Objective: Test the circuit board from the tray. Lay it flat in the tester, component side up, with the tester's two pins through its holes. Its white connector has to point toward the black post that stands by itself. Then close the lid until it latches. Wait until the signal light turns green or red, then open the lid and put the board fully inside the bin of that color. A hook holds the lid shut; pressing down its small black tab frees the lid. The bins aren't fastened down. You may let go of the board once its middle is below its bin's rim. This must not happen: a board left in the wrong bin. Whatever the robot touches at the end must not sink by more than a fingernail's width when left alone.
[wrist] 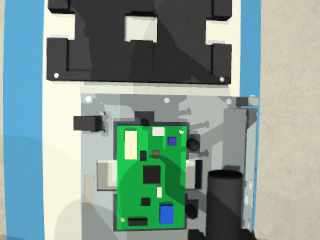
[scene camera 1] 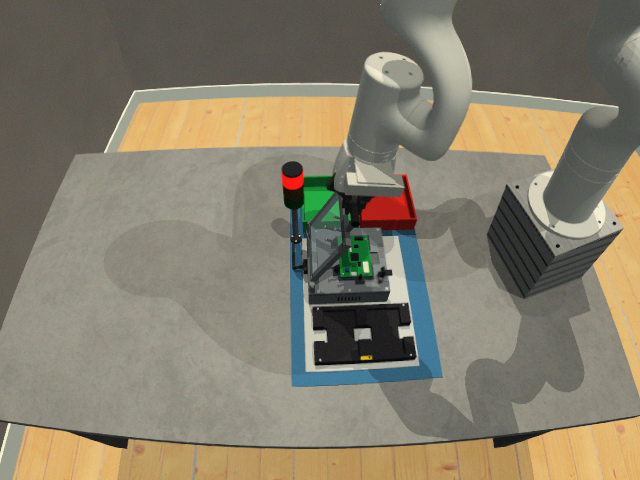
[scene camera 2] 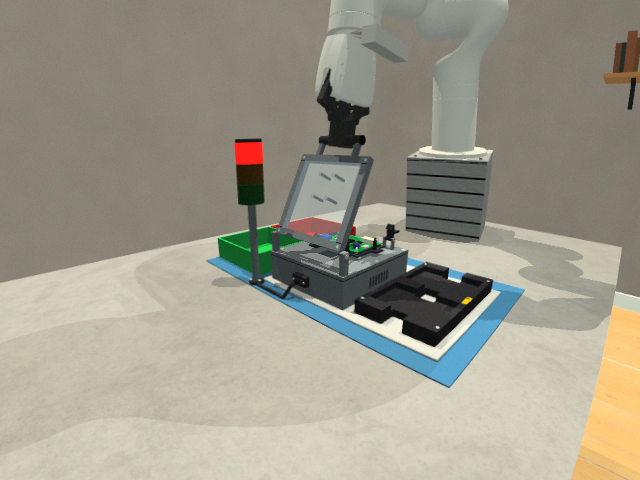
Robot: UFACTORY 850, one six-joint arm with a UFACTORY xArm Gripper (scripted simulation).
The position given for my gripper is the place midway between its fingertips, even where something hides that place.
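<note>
Gripper and things in the scene: my gripper (scene camera 1: 352,209); a green circuit board (scene camera 1: 356,260), (wrist: 151,160); a clear tester lid (scene camera 2: 327,190), (scene camera 1: 329,232); a green bin (scene camera 2: 235,248), (scene camera 1: 316,194); a red bin (scene camera 1: 402,209). The green bin is out of frame in the wrist view. The red bin is out of frame in the wrist view.
</note>
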